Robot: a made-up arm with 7 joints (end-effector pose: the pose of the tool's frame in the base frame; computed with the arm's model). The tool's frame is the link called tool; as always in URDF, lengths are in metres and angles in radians.
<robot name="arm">
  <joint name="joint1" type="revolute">
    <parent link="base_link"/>
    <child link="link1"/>
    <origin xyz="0 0 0.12" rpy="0 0 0"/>
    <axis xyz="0 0 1"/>
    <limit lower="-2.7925" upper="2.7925"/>
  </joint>
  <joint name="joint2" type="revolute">
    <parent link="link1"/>
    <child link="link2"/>
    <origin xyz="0 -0.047 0.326" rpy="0 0 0"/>
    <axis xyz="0 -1 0"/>
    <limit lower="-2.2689" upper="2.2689"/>
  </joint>
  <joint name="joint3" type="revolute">
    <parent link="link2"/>
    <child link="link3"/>
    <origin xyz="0 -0.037 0.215" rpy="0 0 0"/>
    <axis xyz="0 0 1"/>
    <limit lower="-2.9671" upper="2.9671"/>
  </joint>
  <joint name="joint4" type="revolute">
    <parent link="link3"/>
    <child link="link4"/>
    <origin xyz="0.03 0.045 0.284" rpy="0 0 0"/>
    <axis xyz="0 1 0"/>
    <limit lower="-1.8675" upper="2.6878"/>
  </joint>
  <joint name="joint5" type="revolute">
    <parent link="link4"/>
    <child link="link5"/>
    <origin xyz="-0.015 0.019 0.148" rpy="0 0 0"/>
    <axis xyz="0 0 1"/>
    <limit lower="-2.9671" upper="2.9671"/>
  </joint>
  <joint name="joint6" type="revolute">
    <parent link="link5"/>
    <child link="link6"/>
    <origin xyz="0 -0.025 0.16" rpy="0 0 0"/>
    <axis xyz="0 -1 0"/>
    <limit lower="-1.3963" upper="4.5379"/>
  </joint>
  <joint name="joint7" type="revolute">
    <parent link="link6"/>
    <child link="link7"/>
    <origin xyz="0.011 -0.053 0.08" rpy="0 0 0"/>
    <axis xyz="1 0 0"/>
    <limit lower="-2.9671" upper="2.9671"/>
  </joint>
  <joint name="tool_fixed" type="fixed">
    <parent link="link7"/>
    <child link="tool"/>
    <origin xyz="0 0 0" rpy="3.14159 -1.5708 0"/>
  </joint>
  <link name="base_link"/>
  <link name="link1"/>
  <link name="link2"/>
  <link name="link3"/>
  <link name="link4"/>
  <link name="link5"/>
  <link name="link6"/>
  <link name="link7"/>
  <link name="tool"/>
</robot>
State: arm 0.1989 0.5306 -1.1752 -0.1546 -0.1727 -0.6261 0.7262
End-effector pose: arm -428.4 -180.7 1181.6 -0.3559 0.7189 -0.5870 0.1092
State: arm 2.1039 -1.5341 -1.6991 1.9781 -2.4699 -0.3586 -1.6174
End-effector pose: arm 216.4 634.2 414.8 -0.0934 -0.4355 -0.5718 0.6889
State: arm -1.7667 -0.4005 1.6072 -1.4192 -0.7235 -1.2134 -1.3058
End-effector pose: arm -419.3 -185.5 921.6 0.6911 -0.0801 0.6842 0.2186
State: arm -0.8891 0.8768 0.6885 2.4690 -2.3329 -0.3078 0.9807
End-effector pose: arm 115.6 182.7 770.3 0.0482 -0.1603 0.2141 0.9624
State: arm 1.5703 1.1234 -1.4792 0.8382 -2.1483 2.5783 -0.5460
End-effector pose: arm 247.6 -561.6 899.4 0.1141 0.3700 0.6380 0.6656
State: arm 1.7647 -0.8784 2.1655 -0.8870 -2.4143 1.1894 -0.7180
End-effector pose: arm 272.7 608.3 898.1 -0.5147 -0.6234 -0.5771 0.1159
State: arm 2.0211 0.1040 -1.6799 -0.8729 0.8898 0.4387 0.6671
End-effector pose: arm -119.6 -121.2 1214.0 -0.1592 -0.2927 -0.6829 0.6501
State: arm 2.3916 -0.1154 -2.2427 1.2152 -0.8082 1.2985 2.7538
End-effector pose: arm 288.2 228.0 1189.7 -0.3434 0.5085 -0.4637 0.6391
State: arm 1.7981 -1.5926 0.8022 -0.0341 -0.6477 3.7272 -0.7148
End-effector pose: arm -61.7 737.7 424.5 0.0227 0.2971 -0.8349 0.4628
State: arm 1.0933 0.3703 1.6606 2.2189 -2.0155 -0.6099 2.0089
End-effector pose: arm -361.3 -48.2 755.6 -0.2560 -0.0702 -0.8580 0.4398
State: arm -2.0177 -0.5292 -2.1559 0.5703 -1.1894 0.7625 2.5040
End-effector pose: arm -407.6 -279.0 1203.8 -0.2881 0.0629 -0.0010 0.9555
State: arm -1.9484 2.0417 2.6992 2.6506 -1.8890 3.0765 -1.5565
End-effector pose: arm -9.7 211.5 82.9 -0.0538 -0.7301 -0.0232 0.6809
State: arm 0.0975 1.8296 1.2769 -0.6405 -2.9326 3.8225 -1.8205
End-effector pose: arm -557.9 -264.7 110.7 -0.2734 -0.5961 -0.6580 0.3700
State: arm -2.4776 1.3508 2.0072 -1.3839 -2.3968 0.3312 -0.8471
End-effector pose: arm 102.8 673.3 590.7 0.0226 -0.4375 0.3823 0.8136
